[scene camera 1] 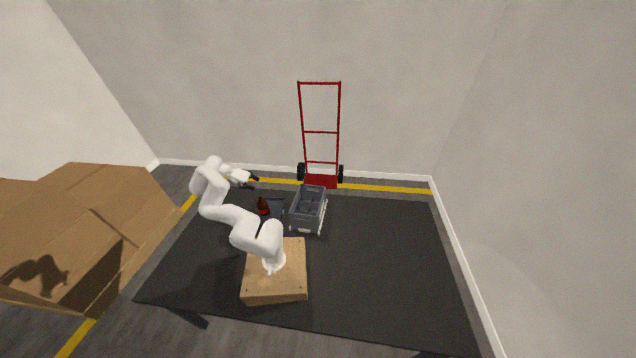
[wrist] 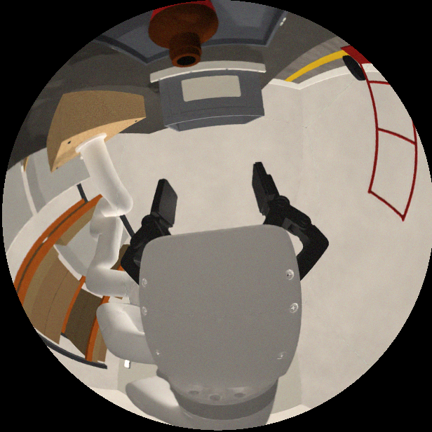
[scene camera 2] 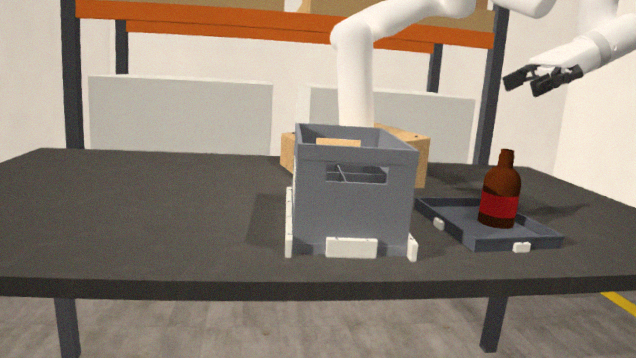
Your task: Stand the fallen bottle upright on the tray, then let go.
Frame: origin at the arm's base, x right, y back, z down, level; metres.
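Where they show: gripper, fingertip midpoint: [scene camera 1: 256,184] [scene camera 2: 517,87]; arm's base at its link origin: [scene camera 1: 274,260].
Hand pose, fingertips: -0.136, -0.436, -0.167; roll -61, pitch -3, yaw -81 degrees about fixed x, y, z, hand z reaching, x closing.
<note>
Things, the pixels of their top centre, and the offset from my fingertips, as dx, dy, dz.
- brown bottle at its top centre: [scene camera 2: 507,149] [scene camera 1: 260,198] -0.005, +0.006, +0.124
- dark grey tray at its top centre: [scene camera 2: 483,214] [scene camera 1: 269,209] +0.034, +0.003, +0.259
- grey crate at its top centre: [scene camera 2: 348,134] [scene camera 1: 308,198] +0.327, +0.053, +0.109
The brown bottle [scene camera 1: 263,207] [scene camera 2: 500,196] [wrist: 184,29] with a red label stands upright on the dark grey tray [scene camera 1: 276,200] [scene camera 2: 520,244] [wrist: 264,38]. In the wrist view its neck and shoulder show at the top edge, and part of it is cut off. My gripper [scene camera 1: 253,182] [scene camera 2: 527,86] [wrist: 210,178] is open, with its fingers wide apart and nothing between them. In the second scene view it is well above the bottle, apart from it. In the first scene view part of the tray is hidden behind the bottle and the arm.
A grey crate [scene camera 1: 305,219] [scene camera 2: 352,200] [wrist: 212,107] with inner dividers stands beside the tray. The arm's base is on a wooden block [scene camera 1: 294,280] [scene camera 2: 421,155] [wrist: 100,110]. A red hand truck [scene camera 1: 321,180] stands by the wall beyond the crate. Cardboard boxes [scene camera 1: 100,200] show at the left.
</note>
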